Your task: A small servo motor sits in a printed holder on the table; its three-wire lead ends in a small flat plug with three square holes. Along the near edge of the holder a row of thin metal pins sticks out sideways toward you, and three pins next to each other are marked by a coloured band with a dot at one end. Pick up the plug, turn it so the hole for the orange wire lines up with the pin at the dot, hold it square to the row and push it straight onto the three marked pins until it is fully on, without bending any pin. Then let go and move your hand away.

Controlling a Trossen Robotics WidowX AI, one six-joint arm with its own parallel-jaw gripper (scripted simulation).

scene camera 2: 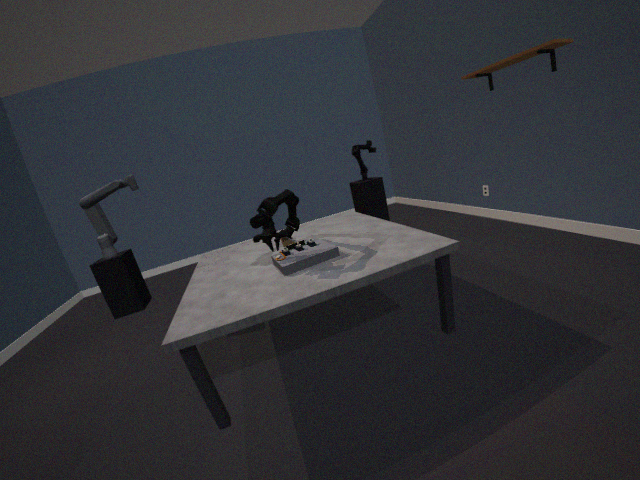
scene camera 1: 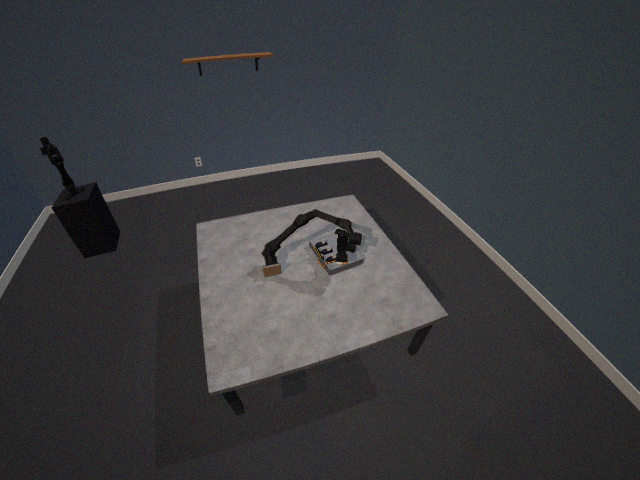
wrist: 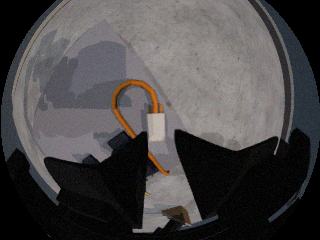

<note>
The pictures show: my gripper and a grey holder.
</note>
